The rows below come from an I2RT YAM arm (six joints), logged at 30 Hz.
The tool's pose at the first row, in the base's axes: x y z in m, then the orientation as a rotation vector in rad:
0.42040 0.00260 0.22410 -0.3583 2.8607 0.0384
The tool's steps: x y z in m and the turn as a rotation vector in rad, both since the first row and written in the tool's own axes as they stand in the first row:
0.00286 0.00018 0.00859 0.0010 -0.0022 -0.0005
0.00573 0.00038 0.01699 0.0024 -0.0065 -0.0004
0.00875 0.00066 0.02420 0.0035 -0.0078 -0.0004
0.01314 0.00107 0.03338 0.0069 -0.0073 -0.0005
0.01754 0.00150 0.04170 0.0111 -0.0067 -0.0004
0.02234 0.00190 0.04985 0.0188 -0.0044 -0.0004
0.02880 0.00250 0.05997 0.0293 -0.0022 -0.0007
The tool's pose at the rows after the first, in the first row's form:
0.41983 0.00259 0.21506 -0.3586 2.8584 0.0372
0.41919 0.00258 0.20621 -0.3576 2.8540 0.0360
0.41810 0.00254 0.19846 -0.3572 2.8526 0.0346
0.41618 0.00242 0.18846 -0.3568 2.8528 0.0297
0.41404 0.00227 0.17929 -0.3559 2.8531 0.0236
0.41148 0.00198 0.17018 -0.3546 2.8546 0.0122
0.40782 0.00160 0.15873 -0.3532 2.8557 -0.0032

